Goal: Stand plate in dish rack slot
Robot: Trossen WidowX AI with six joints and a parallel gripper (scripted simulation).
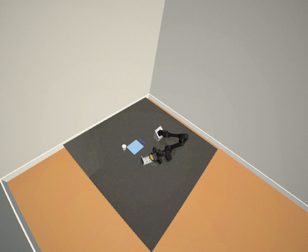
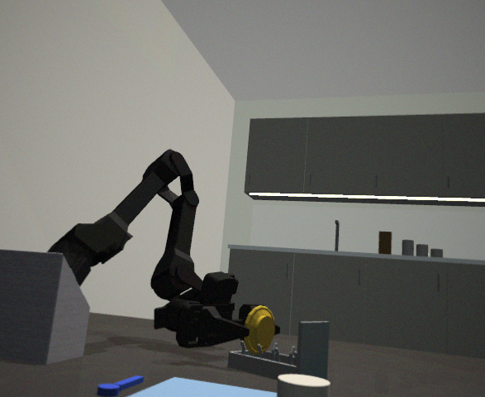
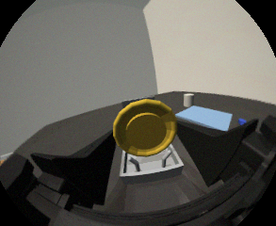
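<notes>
Now: gripper tip 10 mm past the yellow plate. From my gripper tip the other things lie so: light blue placemat (220 mm to the right, 50 mm below, 10 mm behind); then blue spoon (220 mm to the right, 120 mm behind, 50 mm below); then grey dish rack (30 mm below, 20 mm ahead, 10 mm to the right).
</notes>
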